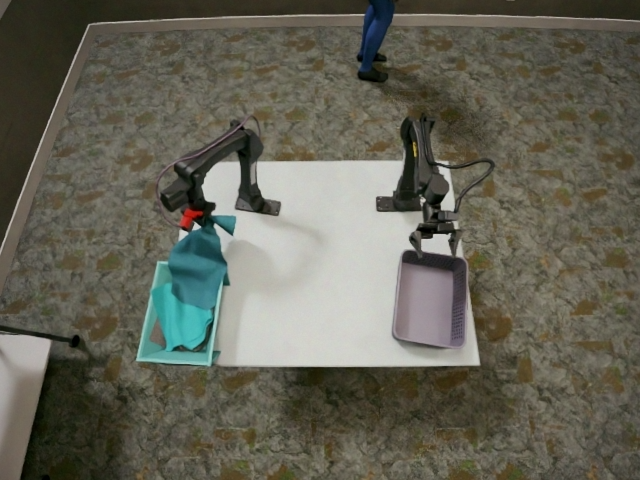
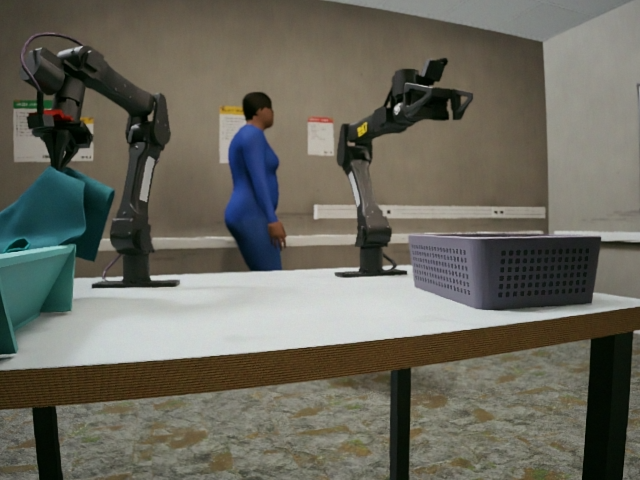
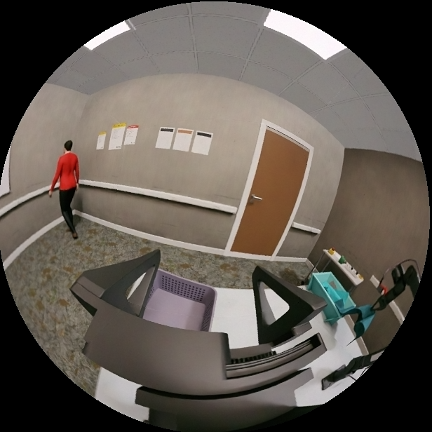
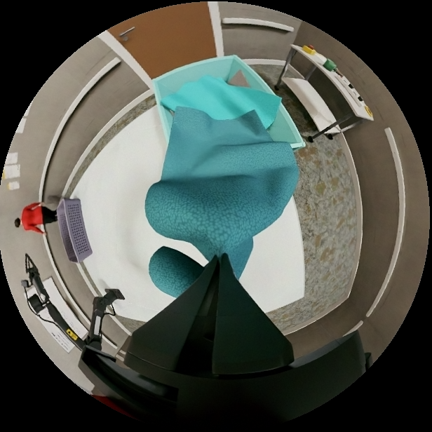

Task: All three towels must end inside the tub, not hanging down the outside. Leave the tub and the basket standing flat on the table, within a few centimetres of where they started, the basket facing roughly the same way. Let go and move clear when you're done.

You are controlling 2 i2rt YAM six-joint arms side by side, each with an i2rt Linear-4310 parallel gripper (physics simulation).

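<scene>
My right gripper (image 1: 207, 219) (image 2: 58, 168) (image 4: 222, 259) is shut on the dark teal towel (image 1: 199, 263) (image 2: 46, 209) (image 3: 365, 315) (image 4: 225, 200) and holds it up behind the tub (image 1: 148, 322) (image 2: 46, 281) (image 4: 200, 67). The towel slopes over the tub's near-arm end, its lower part over the bright turquoise towel (image 1: 186, 322) (image 4: 220, 97); a loose corner hangs outside. The turquoise towel lies inside the tub. A grey-brown towel (image 1: 157, 334) (image 4: 240, 78) shows partly beneath it. My left gripper (image 1: 437, 254) (image 3: 209, 264) is open and empty, high above the basket's (image 1: 426, 304) (image 2: 480, 268) (image 3: 180, 305) back end.
The basket is empty and stands upright at the right of the white table (image 1: 310, 310) (image 2: 232, 320). The tub stands at the table's left edge. A side table (image 1: 25, 361) (image 4: 310, 100) is beyond that edge. A person in blue (image 1: 376, 36) (image 2: 253, 180) is behind the table.
</scene>
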